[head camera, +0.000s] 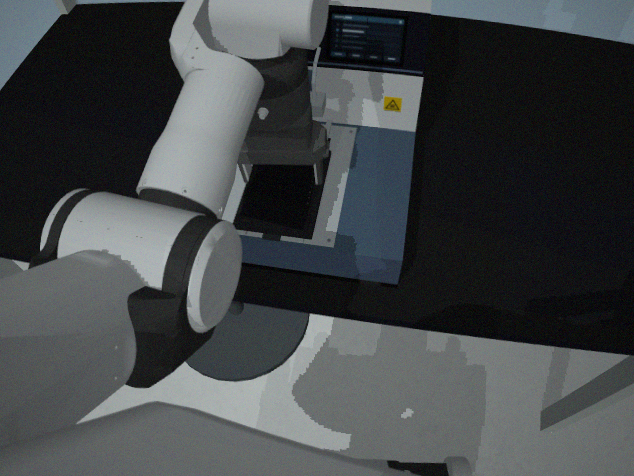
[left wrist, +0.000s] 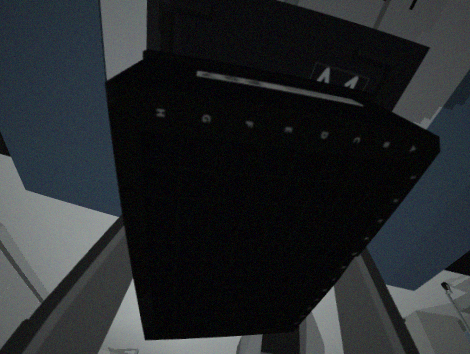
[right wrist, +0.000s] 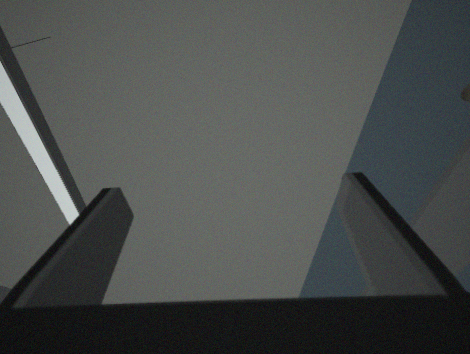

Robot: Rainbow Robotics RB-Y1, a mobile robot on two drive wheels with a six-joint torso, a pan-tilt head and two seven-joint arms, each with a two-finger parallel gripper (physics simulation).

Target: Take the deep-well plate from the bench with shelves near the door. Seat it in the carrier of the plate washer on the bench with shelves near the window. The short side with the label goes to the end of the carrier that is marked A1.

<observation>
left gripper: head camera 283,178; left wrist 243,236; not seen in the right wrist view (out of frame)
right gripper: right wrist 230,195; not seen in the head camera view (out of frame); not seen in the left wrist view (out of frame)
</observation>
